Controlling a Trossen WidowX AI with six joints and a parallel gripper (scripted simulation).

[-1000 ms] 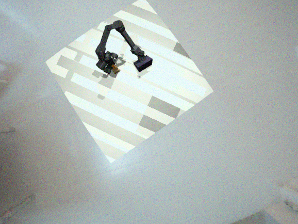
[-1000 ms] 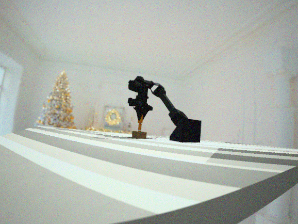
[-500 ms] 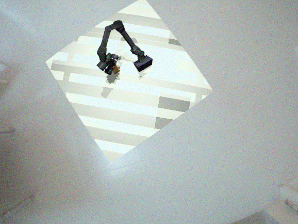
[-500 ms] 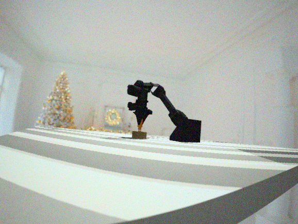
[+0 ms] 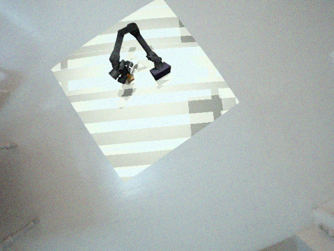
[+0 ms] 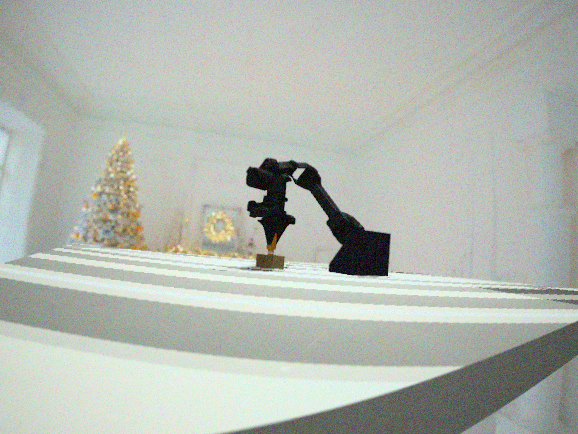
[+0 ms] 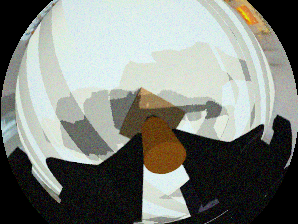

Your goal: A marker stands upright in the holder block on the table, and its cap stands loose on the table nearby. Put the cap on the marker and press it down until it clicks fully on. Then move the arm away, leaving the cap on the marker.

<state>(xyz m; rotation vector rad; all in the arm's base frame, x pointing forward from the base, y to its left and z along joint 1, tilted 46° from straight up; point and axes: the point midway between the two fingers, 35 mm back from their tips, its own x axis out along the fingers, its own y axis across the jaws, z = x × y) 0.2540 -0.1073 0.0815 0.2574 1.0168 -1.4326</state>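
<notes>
Right now the orange cap is 1 cm above my gripper tip. The rest, counted from my gripper tip: holder block (5 cm below).
</notes>
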